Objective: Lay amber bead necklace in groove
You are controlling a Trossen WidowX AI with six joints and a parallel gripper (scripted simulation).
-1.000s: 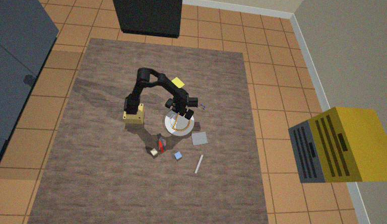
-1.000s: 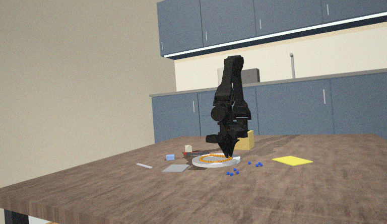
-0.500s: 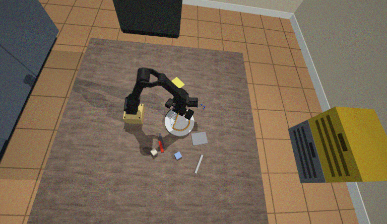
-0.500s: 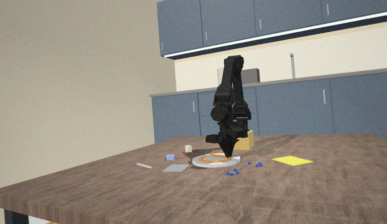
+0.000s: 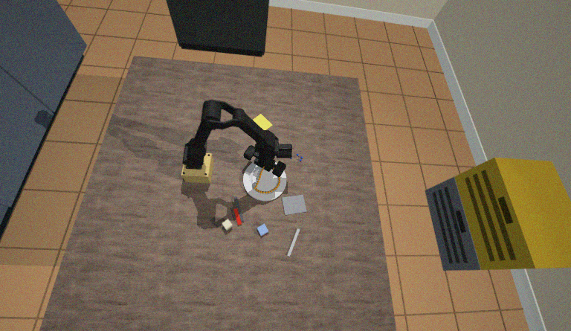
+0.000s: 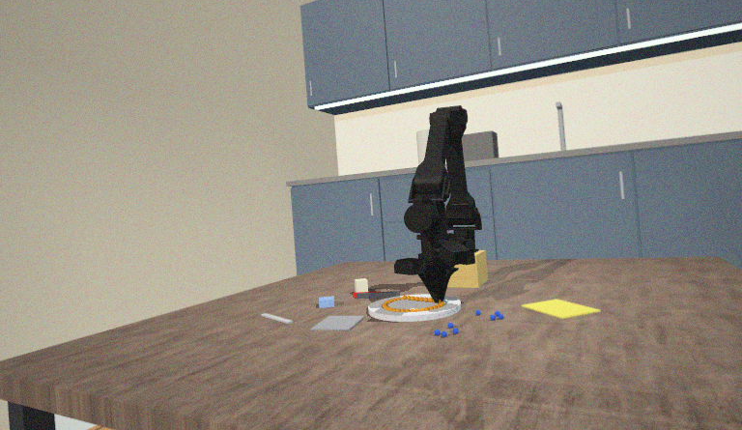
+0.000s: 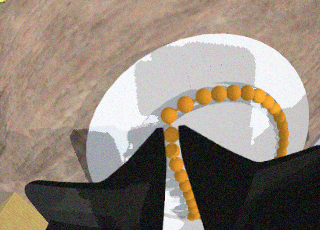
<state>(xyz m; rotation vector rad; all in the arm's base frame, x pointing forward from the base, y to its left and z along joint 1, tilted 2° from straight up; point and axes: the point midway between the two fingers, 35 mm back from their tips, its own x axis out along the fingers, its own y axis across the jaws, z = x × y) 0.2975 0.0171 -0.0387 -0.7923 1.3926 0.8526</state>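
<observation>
Now: gripper tip 21 cm to the left of the red stick, 10 cm past it and 1 cm above it. Round my gripper tip: yellow sheet (24 cm to the left, 3 cm behind, 1 cm below); then light blue cube (28 cm to the right, 1 cm below); then grey square tile (17 cm to the right, 14 cm ahead, 1 cm below).
</observation>
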